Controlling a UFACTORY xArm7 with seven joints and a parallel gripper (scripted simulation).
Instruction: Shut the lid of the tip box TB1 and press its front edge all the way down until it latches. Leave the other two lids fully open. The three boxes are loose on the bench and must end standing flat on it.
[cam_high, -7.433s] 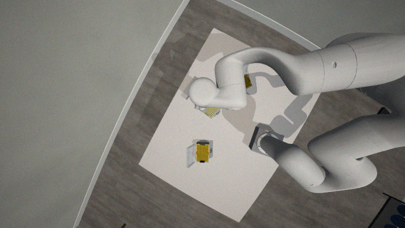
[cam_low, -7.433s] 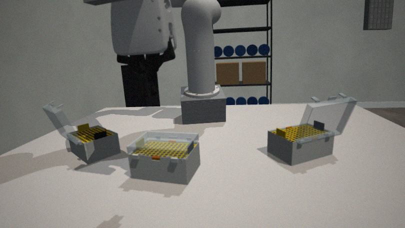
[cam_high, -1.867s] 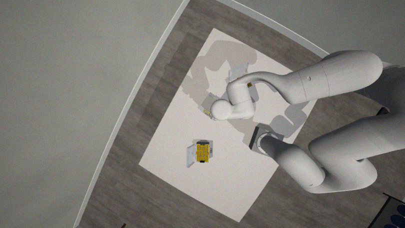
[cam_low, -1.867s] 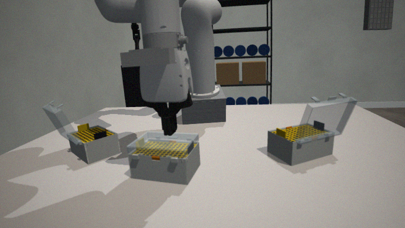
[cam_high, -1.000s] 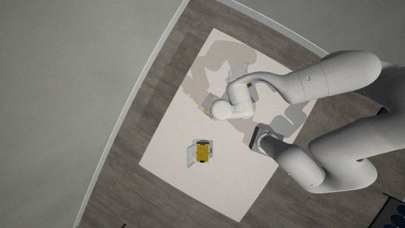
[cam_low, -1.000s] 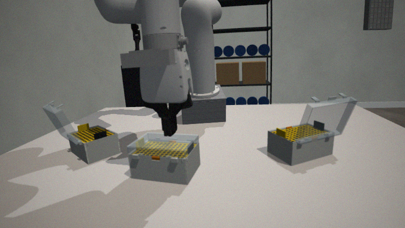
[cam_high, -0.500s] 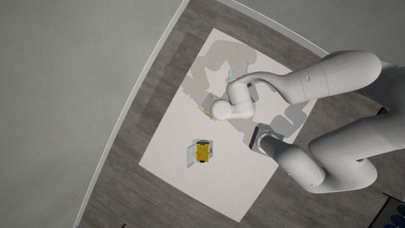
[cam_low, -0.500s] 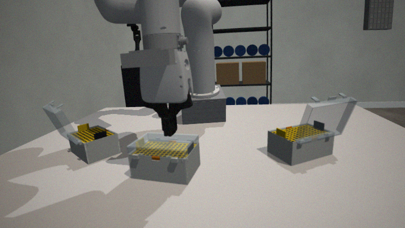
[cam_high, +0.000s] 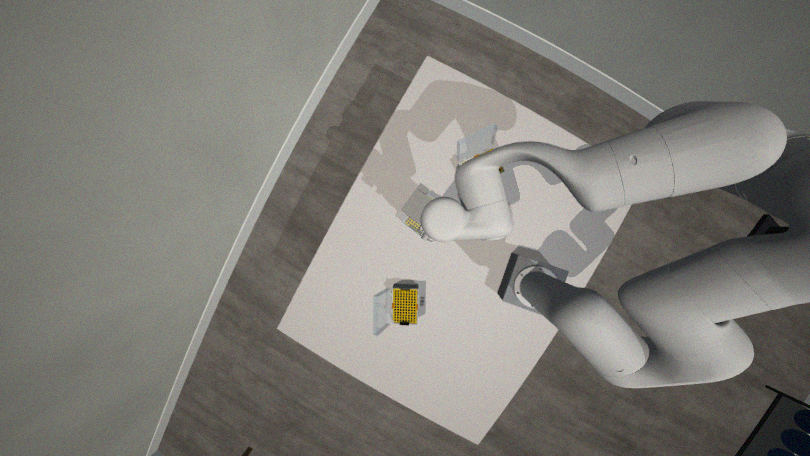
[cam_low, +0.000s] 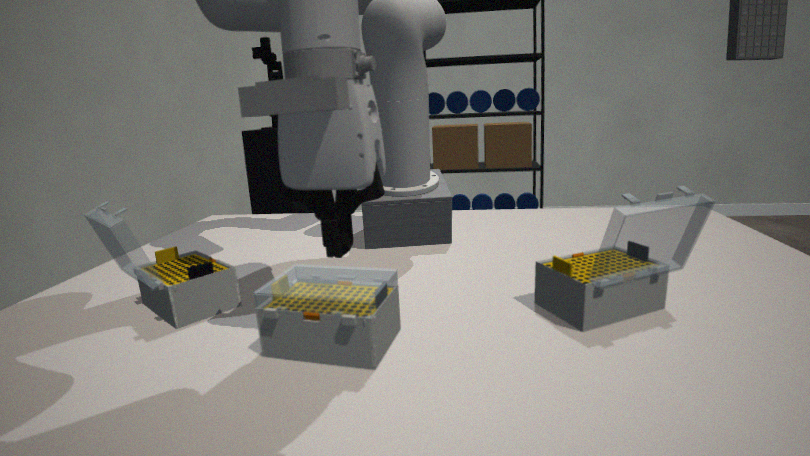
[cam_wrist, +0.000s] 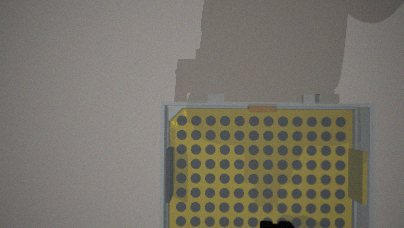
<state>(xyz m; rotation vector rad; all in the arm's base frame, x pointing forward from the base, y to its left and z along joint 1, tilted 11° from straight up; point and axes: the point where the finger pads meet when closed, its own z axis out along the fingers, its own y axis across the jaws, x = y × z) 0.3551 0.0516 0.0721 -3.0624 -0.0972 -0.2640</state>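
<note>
The box lid is 5 cm below my hand and 3 cm ahead of it. Also, from my hand: box 24 cm to the right, 4 cm below.
</note>
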